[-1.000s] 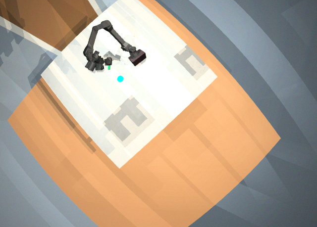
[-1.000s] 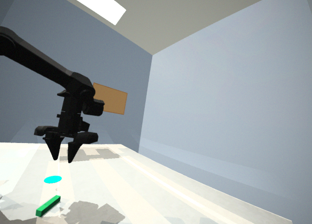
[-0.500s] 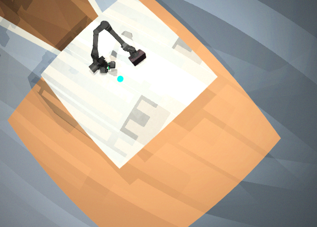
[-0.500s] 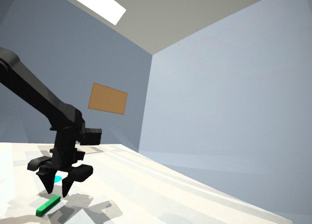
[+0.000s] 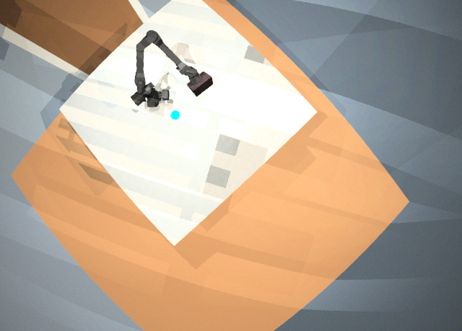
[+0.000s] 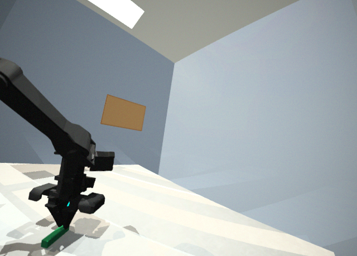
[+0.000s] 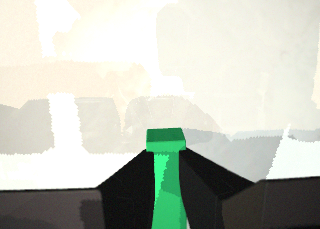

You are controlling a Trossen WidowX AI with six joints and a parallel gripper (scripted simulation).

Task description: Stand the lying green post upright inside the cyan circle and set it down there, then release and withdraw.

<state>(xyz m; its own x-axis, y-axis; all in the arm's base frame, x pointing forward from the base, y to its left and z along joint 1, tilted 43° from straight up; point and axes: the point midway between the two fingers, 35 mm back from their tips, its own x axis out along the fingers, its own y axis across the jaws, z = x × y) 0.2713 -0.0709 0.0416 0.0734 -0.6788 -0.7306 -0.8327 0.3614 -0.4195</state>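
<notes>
Now: gripper tip 150 mm to the right of the cyan circle, 30 mm past it and 10 mm above it. The rest, counted from my gripper tip: green post: 20 mm to the right, 10 mm behind.
</notes>
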